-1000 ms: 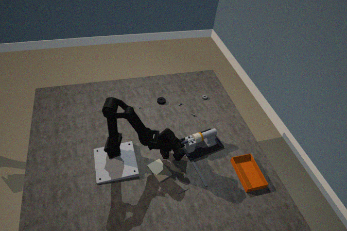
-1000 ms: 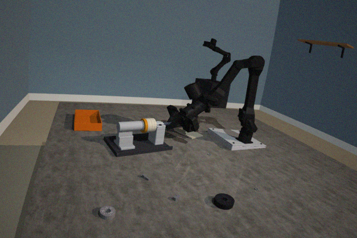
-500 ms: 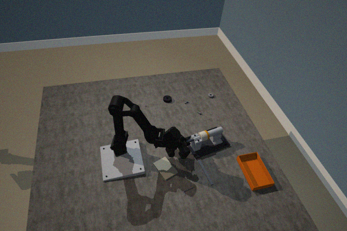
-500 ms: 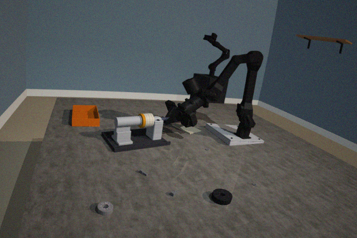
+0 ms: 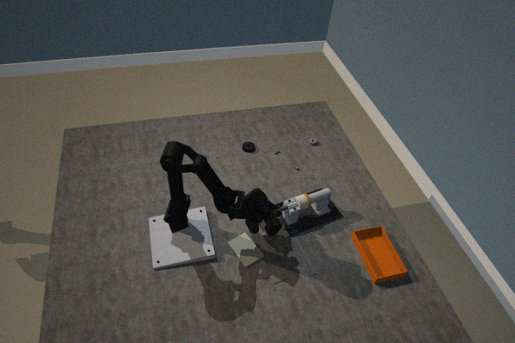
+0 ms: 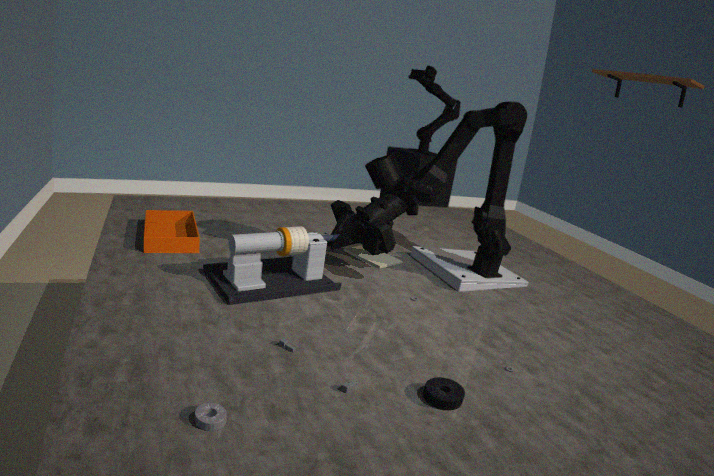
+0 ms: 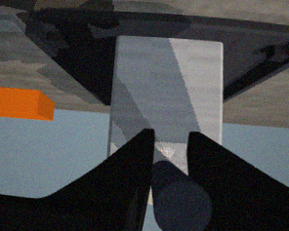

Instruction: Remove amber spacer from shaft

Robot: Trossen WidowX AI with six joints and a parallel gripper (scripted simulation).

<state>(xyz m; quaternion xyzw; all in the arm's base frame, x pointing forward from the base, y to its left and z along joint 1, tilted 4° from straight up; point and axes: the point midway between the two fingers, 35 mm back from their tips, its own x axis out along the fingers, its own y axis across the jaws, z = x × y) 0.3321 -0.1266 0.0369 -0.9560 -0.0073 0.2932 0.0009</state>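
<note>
The dark shaft lies 60 mm ahead of my gripper tip and 20 mm above it. From my gripper tip the other things lie so: amber spacer (110 mm ahead, 20 mm above); pale card (170 mm behind, 60 mm to the right, 60 mm below); thin bar (170 mm to the right, 60 mm below, 20 mm ahead).
</note>
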